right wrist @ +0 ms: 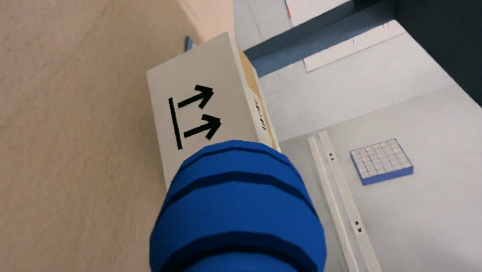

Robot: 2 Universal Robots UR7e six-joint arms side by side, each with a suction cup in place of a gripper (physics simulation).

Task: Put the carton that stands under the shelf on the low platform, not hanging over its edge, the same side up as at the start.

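Frame: origin at the left arm's base, x ahead, y left, z up, level; millimetres.
Where they show: right hand, tool point: [238,198].
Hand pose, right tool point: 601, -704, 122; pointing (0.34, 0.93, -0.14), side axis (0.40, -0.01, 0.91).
Each offset is from my right tool point to the top centre of the thing, as dx, dy, dz. "*": to the spot under its first point. Level surfaces: height alone.
The carton @[+107, +163, -20] [195,75], white with two black arrows over a line on the face toward the camera, stands on the tan table top. In this turned view its arrows point to the right, away from the table. A side with tan tape and a label shows at its right. My right suction cup [237,157], blue and ribbed, is in front of the carton's lower part in the view. The cup's tip and any contact with the carton are hidden, so whether it grips is unclear. My left suction cup and the low platform do not show in this view.
The table top @[dz -121] [75,135] fills the left side. A dark blue shelf beam @[* +175, +338, +53] [305,50] runs behind the carton toward a dark shelf panel @[dz +189] [440,45] at the upper right. A pale rail [345,200] and a blue-edged grid block [382,160] show in the background at the right.
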